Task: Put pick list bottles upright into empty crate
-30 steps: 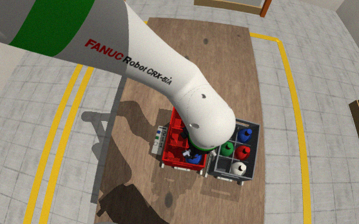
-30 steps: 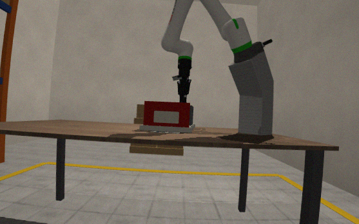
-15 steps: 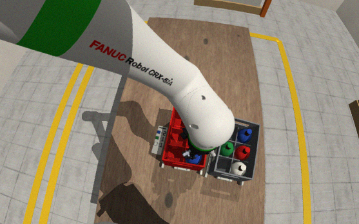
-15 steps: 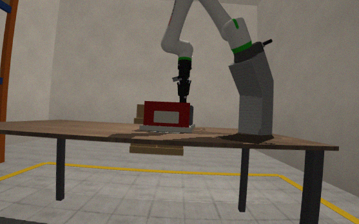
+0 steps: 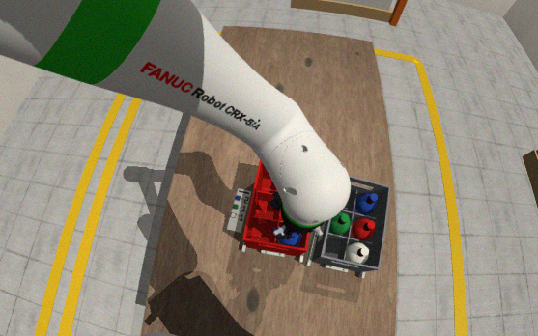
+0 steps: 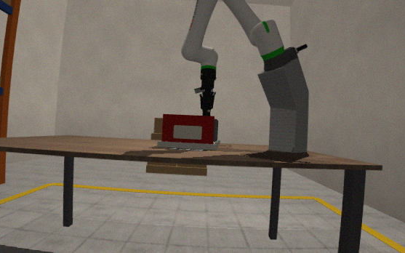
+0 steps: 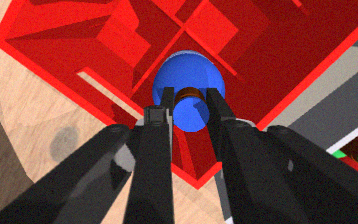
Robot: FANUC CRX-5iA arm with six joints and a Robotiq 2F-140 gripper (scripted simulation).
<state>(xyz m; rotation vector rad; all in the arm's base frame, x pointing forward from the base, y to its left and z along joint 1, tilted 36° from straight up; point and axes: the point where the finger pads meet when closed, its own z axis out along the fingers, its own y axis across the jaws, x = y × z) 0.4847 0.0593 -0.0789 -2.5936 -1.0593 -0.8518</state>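
My gripper is now 200 mm short of the blue-label bottle, 210 mm to the left of it and 100 mm above it. Round my hand: grey crate 100 mm ahead, 180 mm to the right, 100 mm below; red crate 80 mm ahead, 60 mm to the left, 100 mm below; green-label bottle 100 mm ahead, 140 mm to the right, 100 mm below.
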